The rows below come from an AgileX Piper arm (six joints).
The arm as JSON. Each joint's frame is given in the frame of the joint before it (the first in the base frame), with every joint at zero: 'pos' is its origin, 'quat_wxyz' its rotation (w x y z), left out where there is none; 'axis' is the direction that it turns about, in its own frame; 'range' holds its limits. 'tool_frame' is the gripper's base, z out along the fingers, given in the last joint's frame.
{
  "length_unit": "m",
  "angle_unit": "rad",
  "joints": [
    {
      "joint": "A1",
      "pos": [
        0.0,
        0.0,
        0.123
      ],
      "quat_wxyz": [
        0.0,
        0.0,
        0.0,
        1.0
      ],
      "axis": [
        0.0,
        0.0,
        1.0
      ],
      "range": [
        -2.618,
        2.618
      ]
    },
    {
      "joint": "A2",
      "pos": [
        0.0,
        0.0,
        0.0
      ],
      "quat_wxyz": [
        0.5,
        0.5,
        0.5,
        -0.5
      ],
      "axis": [
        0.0,
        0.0,
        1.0
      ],
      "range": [
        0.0,
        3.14
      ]
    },
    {
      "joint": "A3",
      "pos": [
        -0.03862,
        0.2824,
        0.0
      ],
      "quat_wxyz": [
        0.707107,
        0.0,
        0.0,
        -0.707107
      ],
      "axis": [
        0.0,
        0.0,
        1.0
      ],
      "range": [
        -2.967,
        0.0
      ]
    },
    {
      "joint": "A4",
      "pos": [
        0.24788,
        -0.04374,
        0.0
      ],
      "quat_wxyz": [
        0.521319,
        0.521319,
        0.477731,
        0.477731
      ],
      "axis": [
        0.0,
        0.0,
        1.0
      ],
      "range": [
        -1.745,
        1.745
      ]
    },
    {
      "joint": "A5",
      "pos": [
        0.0,
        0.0,
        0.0
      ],
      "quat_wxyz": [
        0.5,
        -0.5,
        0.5,
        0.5
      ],
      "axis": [
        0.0,
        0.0,
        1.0
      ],
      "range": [
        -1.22,
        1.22
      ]
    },
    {
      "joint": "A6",
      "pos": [
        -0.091,
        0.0,
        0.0
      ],
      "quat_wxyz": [
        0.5,
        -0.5,
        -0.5,
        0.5
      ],
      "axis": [
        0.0,
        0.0,
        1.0
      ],
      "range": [
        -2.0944,
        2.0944
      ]
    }
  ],
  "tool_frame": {
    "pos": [
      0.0,
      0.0,
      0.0
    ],
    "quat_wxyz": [
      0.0,
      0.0,
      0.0,
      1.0
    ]
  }
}
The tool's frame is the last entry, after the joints.
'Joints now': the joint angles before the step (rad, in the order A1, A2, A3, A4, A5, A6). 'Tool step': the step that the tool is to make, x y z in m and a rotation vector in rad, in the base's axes. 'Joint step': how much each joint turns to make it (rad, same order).
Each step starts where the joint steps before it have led.
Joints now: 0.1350, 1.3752, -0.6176, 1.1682, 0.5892, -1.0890
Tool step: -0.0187, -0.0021, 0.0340, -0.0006, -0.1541, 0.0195
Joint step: 0.0042, -0.1618, 0.0088, -0.0267, 0.0007, 0.0003
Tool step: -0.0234, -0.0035, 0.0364, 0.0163, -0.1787, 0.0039
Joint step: -0.0001, -0.1742, 0.0005, -0.0020, -0.0023, -0.0091
